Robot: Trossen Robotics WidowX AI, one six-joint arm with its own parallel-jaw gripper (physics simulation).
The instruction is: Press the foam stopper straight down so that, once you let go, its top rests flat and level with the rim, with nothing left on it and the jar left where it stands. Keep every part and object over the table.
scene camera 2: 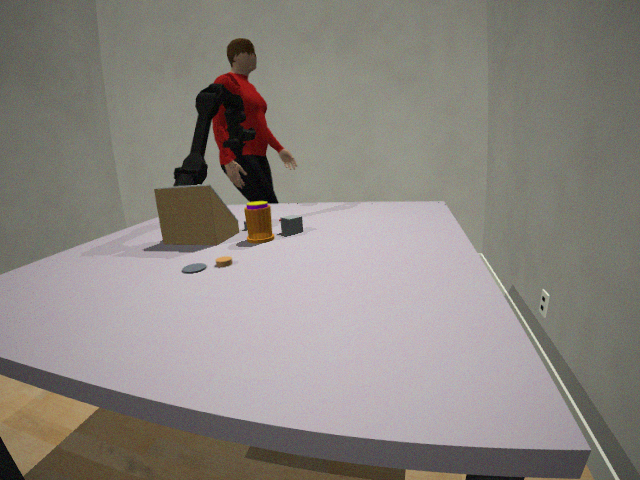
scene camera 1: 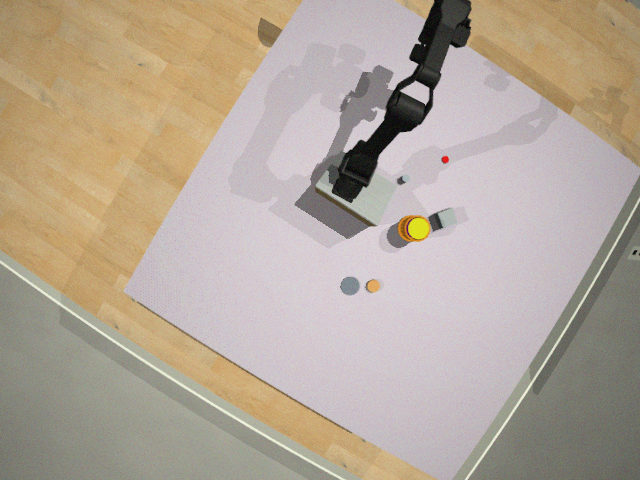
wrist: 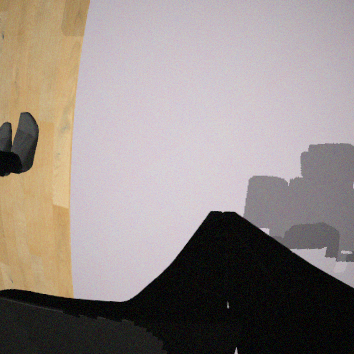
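Note:
The amber jar (scene camera 1: 401, 230) (scene camera 2: 258, 226) stands upright on the table. The foam stopper (scene camera 1: 418, 228) (scene camera 2: 256, 205) shows a round yellow top above a purple band, above the jar's amber wall in scene camera 2. Whether the yellow part is a separate piece cannot be told. My gripper (scene camera 2: 237, 153) (wrist: 220, 223) is shut and empty, its fingertips meeting in the wrist view. It hangs high, behind the jar in scene camera 2, well apart from it. The tips are dark against the person's trousers there. The jar does not show in the wrist view.
My arm's base stands on a wedge-shaped box (scene camera 1: 381, 204) (scene camera 2: 191, 217) beside the jar. A grey block (scene camera 1: 447, 218) (scene camera 2: 291, 225), small grey cylinder (scene camera 1: 404, 178), red ball (scene camera 1: 445, 159), grey disc (scene camera 1: 349, 285) (scene camera 2: 194, 268) and orange disc (scene camera 1: 372, 285) (scene camera 2: 223, 261) lie around. A person (scene camera 2: 247, 108) stands behind.

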